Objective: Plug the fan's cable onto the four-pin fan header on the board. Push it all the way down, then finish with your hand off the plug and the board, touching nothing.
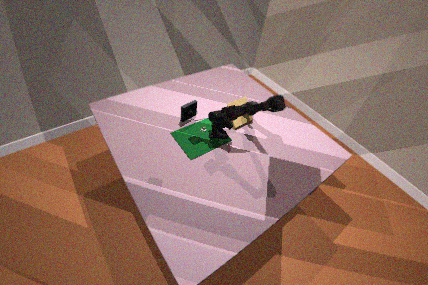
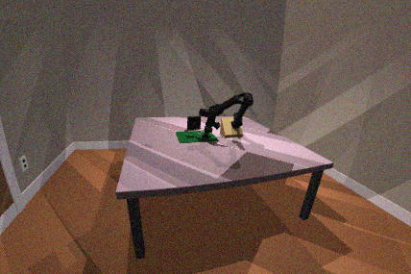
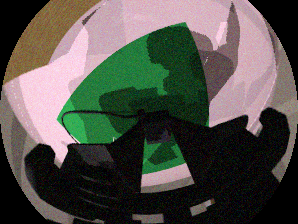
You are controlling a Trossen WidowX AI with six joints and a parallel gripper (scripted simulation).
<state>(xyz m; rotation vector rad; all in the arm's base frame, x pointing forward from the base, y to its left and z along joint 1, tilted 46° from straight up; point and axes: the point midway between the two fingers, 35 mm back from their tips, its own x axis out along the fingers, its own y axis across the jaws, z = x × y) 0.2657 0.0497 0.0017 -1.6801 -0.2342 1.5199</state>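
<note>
Now: gripper tip 6 cm short of the green board, 5 cm to the left of it and 3 cm above it. Round my gripper tip: four-pin header: 8 cm to the right, 2 cm ahead, 1 cm below; dark plug: 1 cm ahead; black fan: 23 cm to the right, 5 cm above, 3 cm ahead.
</note>
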